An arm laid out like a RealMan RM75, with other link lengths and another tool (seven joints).
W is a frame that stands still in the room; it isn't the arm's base.
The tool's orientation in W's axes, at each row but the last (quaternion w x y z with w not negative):
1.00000, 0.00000, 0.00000, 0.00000
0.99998, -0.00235, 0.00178, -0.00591
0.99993, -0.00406, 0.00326, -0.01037
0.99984, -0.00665, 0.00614, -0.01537
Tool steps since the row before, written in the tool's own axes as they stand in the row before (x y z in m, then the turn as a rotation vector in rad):
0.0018, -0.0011, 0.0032, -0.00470, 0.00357, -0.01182
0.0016, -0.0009, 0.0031, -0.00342, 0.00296, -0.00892
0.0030, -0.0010, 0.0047, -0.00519, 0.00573, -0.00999
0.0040, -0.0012, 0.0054, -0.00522, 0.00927, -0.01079
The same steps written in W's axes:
0.0018, -0.0011, 0.0032, -0.00470, 0.00357, -0.01182
0.0016, -0.0009, 0.0031, -0.00342, 0.00296, -0.00892
0.0030, -0.0010, 0.0047, -0.00514, 0.00576, -0.01000
0.0040, -0.0013, 0.0054, -0.00507, 0.00928, -0.01085

